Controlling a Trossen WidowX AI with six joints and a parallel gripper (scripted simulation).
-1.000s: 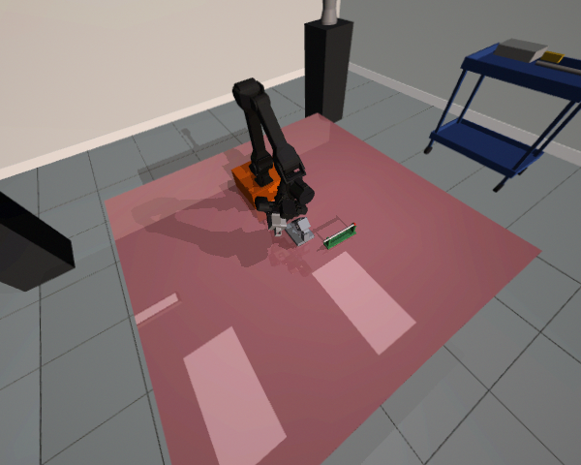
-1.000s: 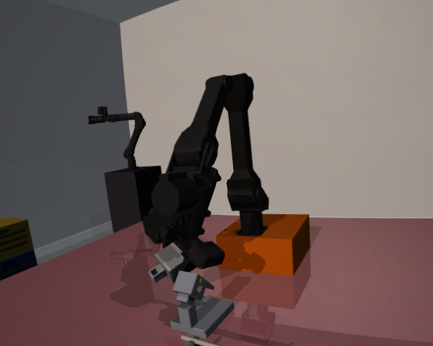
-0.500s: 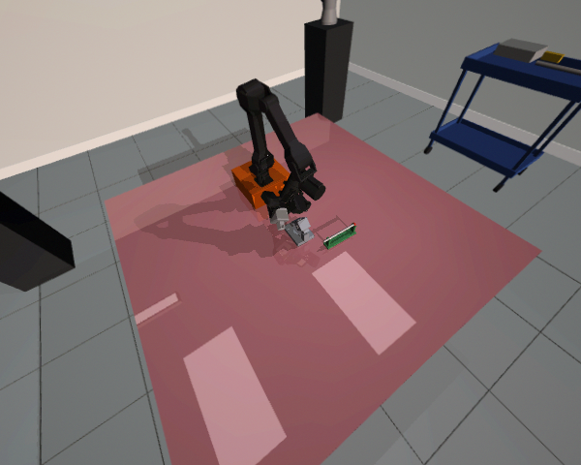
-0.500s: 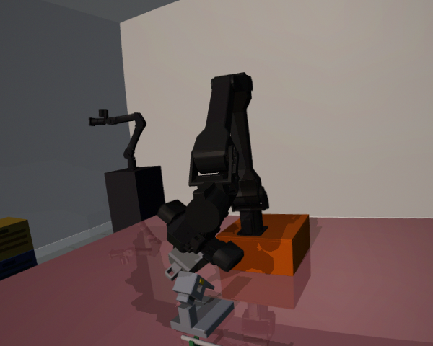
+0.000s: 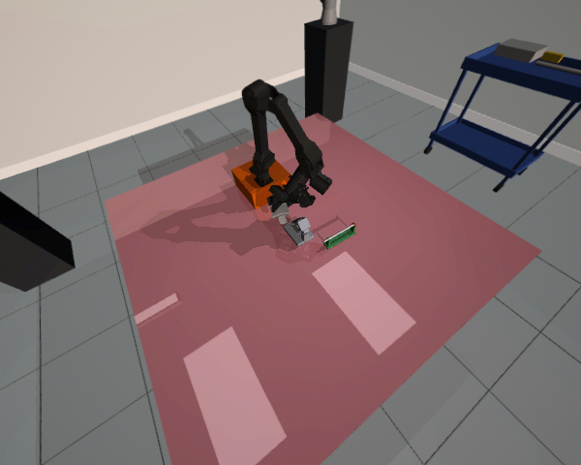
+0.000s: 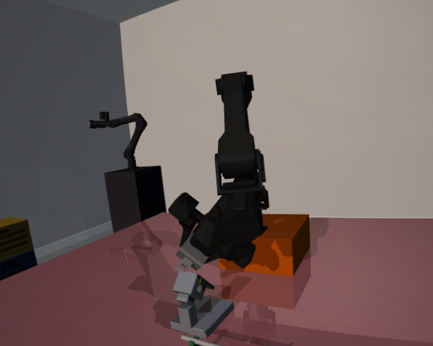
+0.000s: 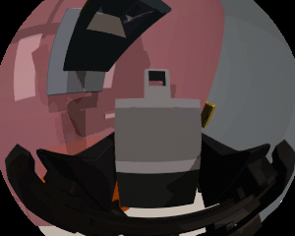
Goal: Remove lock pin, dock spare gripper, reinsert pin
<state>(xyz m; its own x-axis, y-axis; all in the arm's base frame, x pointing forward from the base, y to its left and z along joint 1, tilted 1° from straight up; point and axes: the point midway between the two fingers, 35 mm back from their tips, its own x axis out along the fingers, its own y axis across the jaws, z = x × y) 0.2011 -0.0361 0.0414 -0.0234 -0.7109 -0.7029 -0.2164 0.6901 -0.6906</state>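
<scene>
My gripper tip is 190 mm short of the green tray, 170 mm to the right of it and 80 mm above it. The rest, counted from my gripper tip: grey mount (90 mm ahead, 50 mm to the left, 50 mm below); then spare gripper (10 mm to the left, 10 mm above).
</scene>
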